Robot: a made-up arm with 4 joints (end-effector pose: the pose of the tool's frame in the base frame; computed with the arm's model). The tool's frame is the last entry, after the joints.
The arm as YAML. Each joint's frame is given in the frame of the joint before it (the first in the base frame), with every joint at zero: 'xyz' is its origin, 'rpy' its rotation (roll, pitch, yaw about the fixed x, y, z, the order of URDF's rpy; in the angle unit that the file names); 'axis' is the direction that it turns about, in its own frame. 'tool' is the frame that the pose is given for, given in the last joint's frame.
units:
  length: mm
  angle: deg
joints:
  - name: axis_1
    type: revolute
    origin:
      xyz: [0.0, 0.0, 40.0]
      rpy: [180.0, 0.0, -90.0]
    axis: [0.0, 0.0, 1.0]
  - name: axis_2
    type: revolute
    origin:
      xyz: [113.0, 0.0, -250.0]
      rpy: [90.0, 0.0, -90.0]
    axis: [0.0, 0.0, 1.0]
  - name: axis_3
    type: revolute
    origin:
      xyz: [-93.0, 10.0, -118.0]
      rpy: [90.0, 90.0, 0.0]
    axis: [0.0, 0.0, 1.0]
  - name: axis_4
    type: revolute
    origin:
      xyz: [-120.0, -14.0, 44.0]
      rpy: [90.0, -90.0, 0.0]
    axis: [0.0, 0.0, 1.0]
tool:
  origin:
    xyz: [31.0, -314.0, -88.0]
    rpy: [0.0, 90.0, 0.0]
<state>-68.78 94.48 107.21 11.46</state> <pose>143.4 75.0 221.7 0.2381 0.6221 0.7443 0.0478</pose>
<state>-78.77 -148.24 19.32 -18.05</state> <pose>373.7 -89.9 339.3 0.4991 -0.7925 0.3351 0.1023</pose>
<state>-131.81 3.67 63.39 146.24</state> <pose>258.8 -309.7 499.0 -0.1213 0.9403 -0.3130 0.0556</pose>
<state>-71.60 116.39 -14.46 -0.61</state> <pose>442.5 -56.3 325.2 -0.5774 0.6226 0.2487 0.4659</pose>
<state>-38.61 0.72 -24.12 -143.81</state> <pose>52.5 122.4 112.1 0.9419 0.1215 0.0341 0.3112</pose>
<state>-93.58 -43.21 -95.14 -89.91</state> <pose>300.6 202.5 78.1 0.9167 0.0109 -0.0287 0.3985</pose>
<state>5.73 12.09 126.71 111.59</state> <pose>-307.1 -300.5 670.7 -0.3509 -0.6919 0.5216 0.3551</pose>
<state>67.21 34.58 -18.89 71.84</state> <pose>-116.9 -254.0 575.2 -0.3108 0.6020 -0.3688 0.6364</pose>
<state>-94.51 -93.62 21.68 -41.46</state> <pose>317.2 174.2 325.4 0.5328 -0.3431 0.7511 0.1851</pose>
